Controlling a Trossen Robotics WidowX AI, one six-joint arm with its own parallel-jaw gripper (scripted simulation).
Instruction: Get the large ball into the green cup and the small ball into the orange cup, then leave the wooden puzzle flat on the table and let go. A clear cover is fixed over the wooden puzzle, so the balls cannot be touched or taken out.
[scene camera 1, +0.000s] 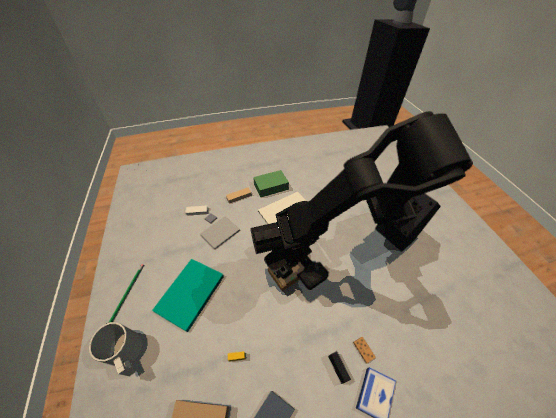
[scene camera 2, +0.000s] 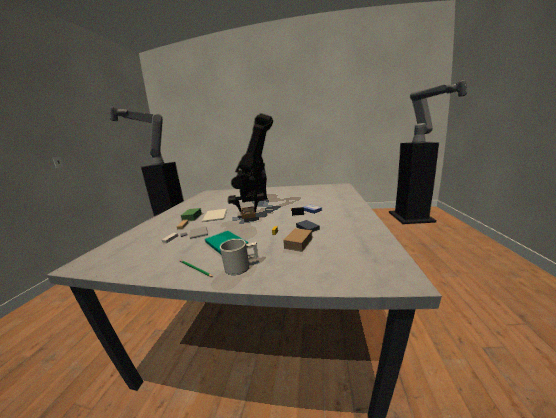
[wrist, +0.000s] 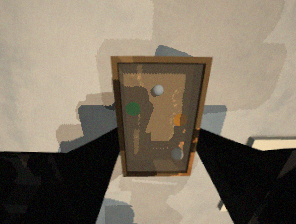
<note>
I see my gripper (scene camera 1: 294, 268), a mug (scene camera 1: 107, 340), a wooden puzzle (wrist: 159, 100) and a teal book (scene camera 1: 184, 300).
The mug also shows in scene camera 2 (scene camera 2: 235, 262). My gripper shows as well in the wrist view (wrist: 156, 130). The wrist view misses the mug: it is out of frame. The wrist view misses the teal book: it is out of frame.
</note>
